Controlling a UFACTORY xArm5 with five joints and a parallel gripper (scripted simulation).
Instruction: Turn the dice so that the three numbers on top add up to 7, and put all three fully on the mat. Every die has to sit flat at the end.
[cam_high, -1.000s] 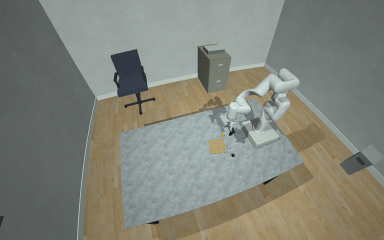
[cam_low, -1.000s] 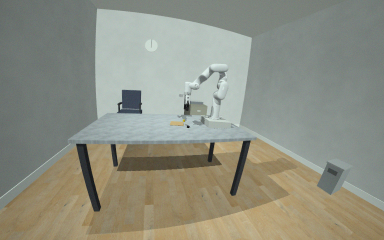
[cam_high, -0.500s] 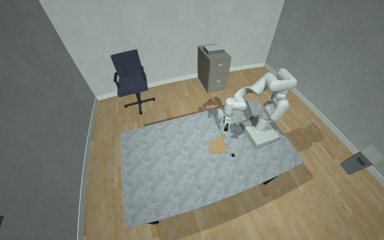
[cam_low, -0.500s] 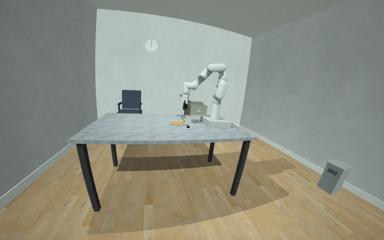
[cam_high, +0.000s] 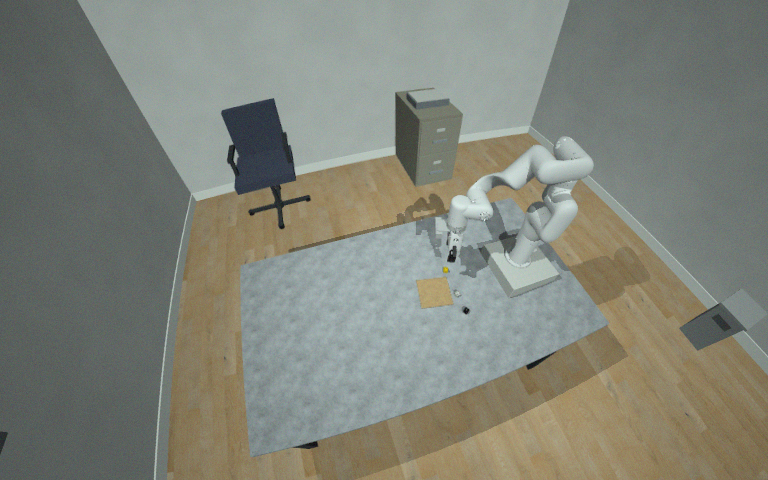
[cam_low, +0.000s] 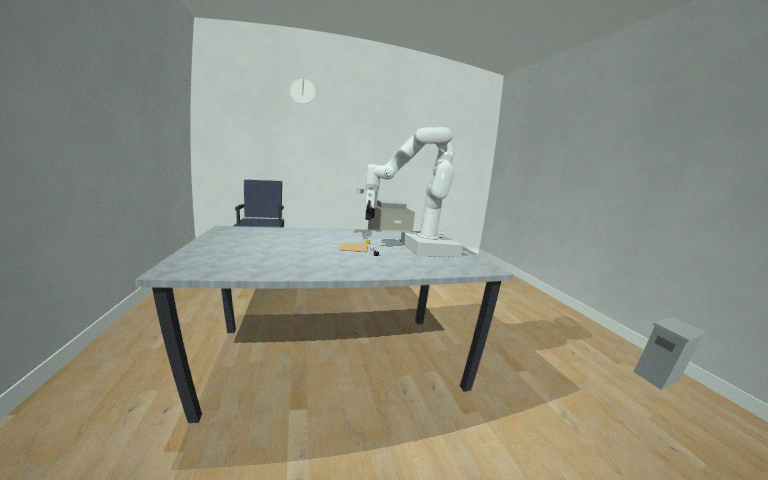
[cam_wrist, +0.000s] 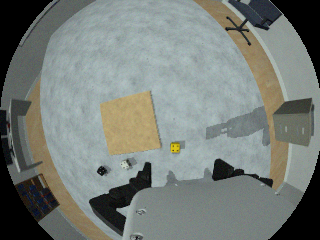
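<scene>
The yellow die lies 140 mm below my hand. From my hand the other things lie so: white die 20 mm ahead, 130 mm to the left, 140 mm below; then black die 20 mm ahead, 220 mm to the left, 140 mm below; then tan mat 100 mm ahead, 80 mm to the left, 150 mm below.
</scene>
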